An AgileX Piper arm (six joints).
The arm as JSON. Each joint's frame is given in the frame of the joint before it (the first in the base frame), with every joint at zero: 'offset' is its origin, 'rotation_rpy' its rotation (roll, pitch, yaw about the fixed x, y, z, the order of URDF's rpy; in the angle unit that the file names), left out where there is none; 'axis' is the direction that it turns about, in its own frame. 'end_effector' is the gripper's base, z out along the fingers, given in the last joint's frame.
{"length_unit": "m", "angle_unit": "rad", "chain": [
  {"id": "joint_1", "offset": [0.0, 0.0, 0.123], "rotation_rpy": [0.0, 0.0, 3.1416], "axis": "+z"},
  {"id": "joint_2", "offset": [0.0, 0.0, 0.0], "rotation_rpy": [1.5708, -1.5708, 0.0], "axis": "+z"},
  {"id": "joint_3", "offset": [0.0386, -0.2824, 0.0], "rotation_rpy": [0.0, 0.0, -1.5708], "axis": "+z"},
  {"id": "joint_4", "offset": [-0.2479, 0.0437, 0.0], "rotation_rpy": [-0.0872, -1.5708, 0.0], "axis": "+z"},
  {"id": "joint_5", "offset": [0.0, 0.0, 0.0], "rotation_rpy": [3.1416, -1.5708, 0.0], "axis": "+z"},
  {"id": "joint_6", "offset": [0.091, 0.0, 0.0], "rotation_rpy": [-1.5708, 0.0, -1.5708], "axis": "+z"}
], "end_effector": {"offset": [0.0, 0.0, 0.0], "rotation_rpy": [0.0, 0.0, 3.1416]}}
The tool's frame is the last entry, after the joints.
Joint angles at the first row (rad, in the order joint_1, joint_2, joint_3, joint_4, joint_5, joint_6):
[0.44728 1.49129 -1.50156 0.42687 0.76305 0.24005]
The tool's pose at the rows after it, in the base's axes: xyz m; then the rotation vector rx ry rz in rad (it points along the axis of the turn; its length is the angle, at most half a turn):
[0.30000, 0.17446, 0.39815, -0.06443, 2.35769, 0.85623]
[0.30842, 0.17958, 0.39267, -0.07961, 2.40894, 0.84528]
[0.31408, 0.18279, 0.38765, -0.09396, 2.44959, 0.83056]
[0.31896, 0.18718, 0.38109, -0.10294, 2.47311, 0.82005]
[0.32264, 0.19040, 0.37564, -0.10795, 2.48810, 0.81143]
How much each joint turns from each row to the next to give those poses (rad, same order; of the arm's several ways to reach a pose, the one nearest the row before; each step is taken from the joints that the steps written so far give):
[0.00002 0.05194 -0.05116 0.00000 0.05647 0.00000]
[-0.00002 0.04546 -0.04320 -0.00371 0.04848 0.00176]
[0.00001 0.03183 -0.02822 -0.00662 0.03701 0.00002]
[0.00555 0.02593 -0.01142 -0.00570 0.00792 -0.00003]
[0.00424 0.01867 -0.00540 -0.00481 0.00087 0.00000]

